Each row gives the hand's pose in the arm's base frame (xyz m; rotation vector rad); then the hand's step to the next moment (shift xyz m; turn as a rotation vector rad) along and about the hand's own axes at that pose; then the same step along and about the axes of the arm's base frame.
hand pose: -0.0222 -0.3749 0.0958 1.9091 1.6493 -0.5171
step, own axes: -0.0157 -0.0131 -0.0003 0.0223 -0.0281 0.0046
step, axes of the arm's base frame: -0.0156 -0.0107 0.0078 -0.0235 0.0167 -0.0218
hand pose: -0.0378 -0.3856 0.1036 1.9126 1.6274 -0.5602
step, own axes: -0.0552 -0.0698 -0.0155 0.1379 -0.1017 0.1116
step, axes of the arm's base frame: -0.0790 -0.0238 0.0367 -0.0711 0.0410 -0.1873
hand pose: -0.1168 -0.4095 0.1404 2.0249 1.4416 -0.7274
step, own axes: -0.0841 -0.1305 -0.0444 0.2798 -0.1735 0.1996
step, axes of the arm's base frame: -0.1428 0.0119 0.0744 -0.1099 0.0929 -0.3571
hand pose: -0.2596 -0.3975 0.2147 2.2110 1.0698 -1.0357
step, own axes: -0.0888 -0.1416 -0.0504 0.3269 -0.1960 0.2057
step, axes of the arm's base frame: -0.1293 0.0768 0.0887 -0.1113 0.1232 -0.4000
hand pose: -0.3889 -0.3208 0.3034 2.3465 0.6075 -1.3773
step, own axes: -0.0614 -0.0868 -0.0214 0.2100 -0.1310 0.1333
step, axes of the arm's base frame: -0.0568 0.0728 0.0569 -0.0750 0.0829 -0.2579
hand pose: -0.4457 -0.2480 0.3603 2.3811 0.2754 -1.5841
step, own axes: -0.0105 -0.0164 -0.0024 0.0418 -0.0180 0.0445
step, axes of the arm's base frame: -0.0069 0.0162 0.0087 -0.0282 0.0030 -0.0570
